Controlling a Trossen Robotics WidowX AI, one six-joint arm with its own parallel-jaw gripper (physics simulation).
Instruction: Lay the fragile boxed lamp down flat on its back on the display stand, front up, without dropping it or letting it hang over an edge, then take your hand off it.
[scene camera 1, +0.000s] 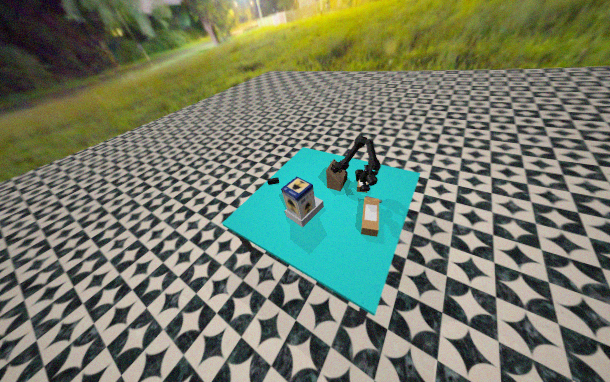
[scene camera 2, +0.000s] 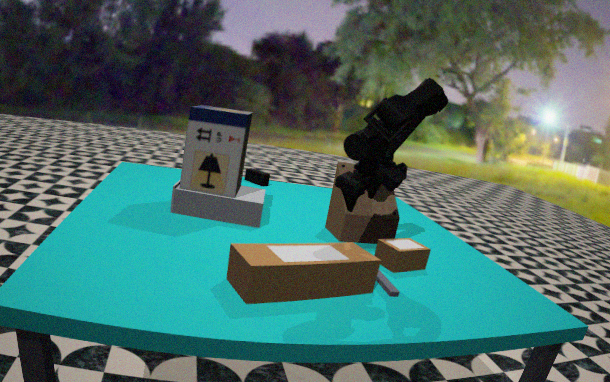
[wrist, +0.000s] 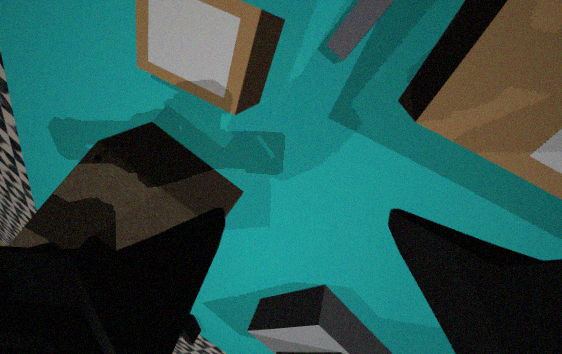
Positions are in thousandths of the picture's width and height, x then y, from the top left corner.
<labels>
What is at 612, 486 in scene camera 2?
My gripper.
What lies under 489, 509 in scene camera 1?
A boxed lamp.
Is my gripper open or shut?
Open.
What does the boxed lamp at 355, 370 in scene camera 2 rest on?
A grey display stand.
</labels>
